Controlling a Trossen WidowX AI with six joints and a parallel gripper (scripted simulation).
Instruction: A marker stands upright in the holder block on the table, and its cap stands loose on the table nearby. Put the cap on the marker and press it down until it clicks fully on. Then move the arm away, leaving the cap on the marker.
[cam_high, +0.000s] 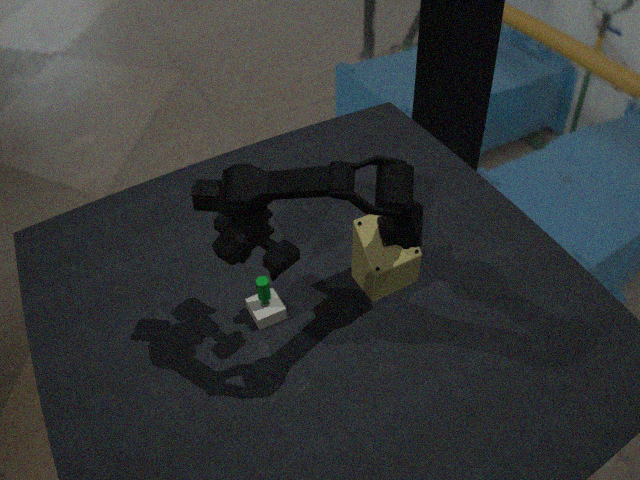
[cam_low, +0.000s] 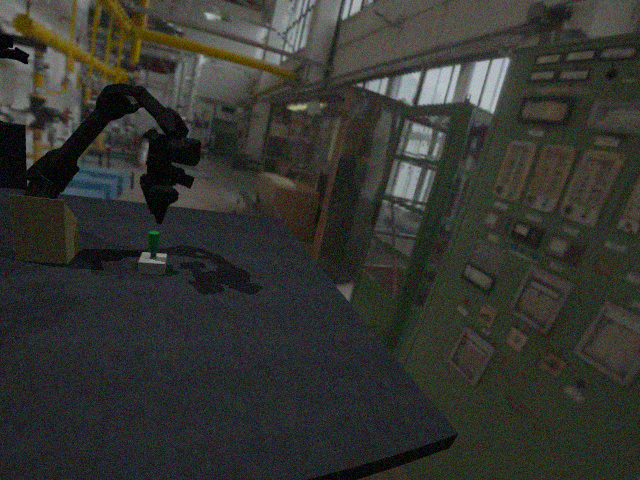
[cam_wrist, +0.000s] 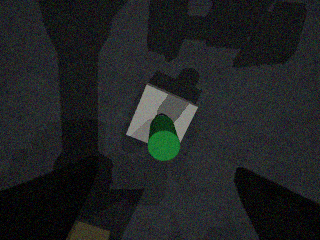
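The green cap is 70 mm below my gripper tip. The rest, counted from my gripper tip: white holder block 130 mm below.
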